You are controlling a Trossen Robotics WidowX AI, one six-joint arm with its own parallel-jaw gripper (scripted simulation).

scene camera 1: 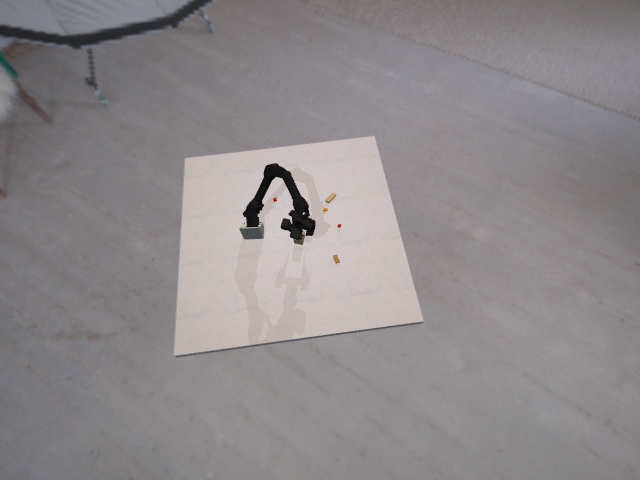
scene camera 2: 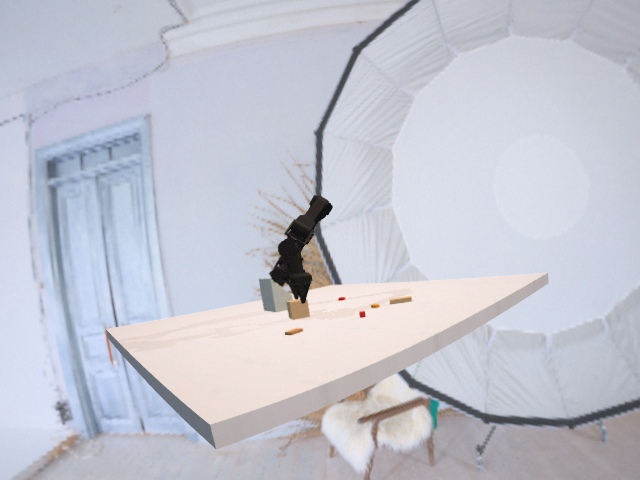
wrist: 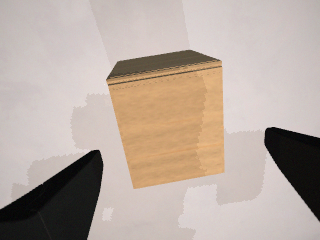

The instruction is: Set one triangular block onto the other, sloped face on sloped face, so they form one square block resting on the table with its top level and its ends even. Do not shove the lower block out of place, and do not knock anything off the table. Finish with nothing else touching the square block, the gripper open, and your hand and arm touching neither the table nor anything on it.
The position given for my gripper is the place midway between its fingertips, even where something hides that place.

Observation:
My gripper (scene camera 2: 300,301) is open and holds nothing.
My gripper shows as well in the wrist view (wrist: 183,146).

